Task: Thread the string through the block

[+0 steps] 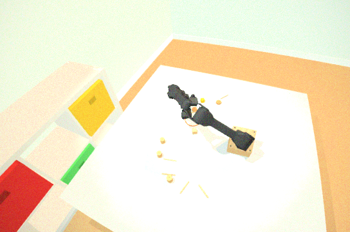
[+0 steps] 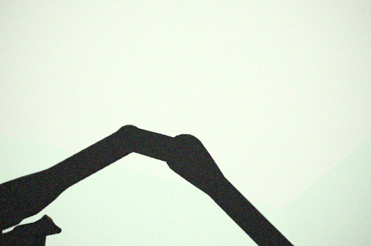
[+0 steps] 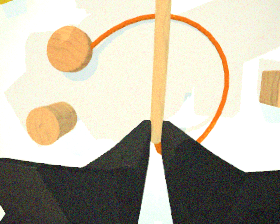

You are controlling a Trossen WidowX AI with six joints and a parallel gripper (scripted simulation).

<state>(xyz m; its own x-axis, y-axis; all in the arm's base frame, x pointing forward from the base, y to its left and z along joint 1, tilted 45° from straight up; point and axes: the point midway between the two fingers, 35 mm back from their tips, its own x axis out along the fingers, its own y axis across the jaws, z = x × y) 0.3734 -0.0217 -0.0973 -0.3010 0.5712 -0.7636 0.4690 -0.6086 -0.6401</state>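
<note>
Right now my gripper tip is 9 cm to the right of the square wooden block, 8 cm past it and 4 cm above it. From my gripper tip the other things lie so: thin wooden stick: 1 cm to the right, 1 cm behind, 1 cm above; then round wooden button: 9 cm to the right, 5 cm below, 1 cm behind; then yellow piece: 19 cm to the right, 5 cm below, 4 cm behind.
</note>
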